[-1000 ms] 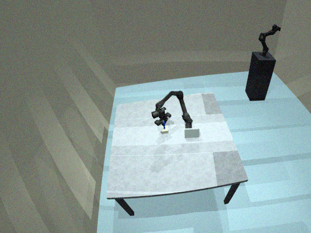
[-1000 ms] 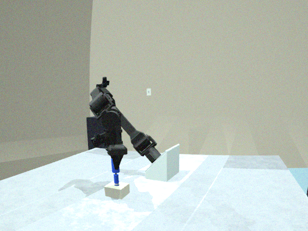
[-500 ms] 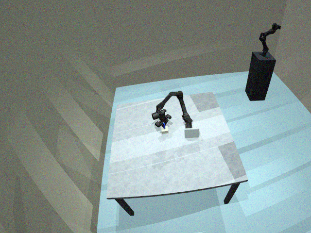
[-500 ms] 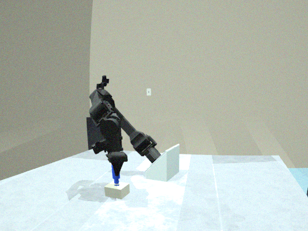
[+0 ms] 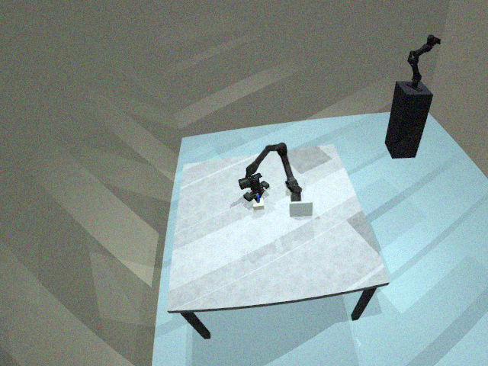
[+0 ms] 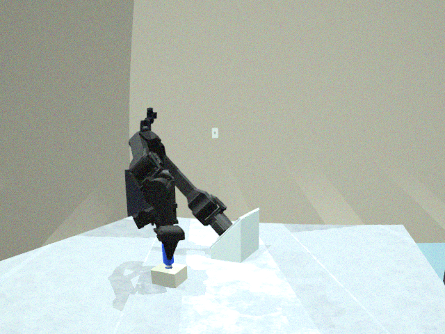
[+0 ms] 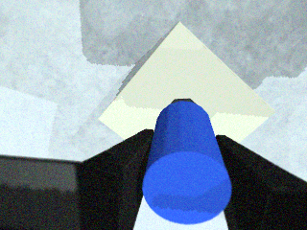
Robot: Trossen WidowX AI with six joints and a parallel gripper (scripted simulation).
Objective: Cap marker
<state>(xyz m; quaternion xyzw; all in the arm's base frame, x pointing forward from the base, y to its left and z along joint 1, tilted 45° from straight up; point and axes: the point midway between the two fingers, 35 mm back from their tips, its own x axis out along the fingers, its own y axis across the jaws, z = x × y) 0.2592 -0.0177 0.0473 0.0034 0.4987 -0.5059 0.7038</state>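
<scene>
Now: gripper tip 10 mm below the marker cap. Also, from my gripper tip: cream holder block (50 mm below).
</scene>
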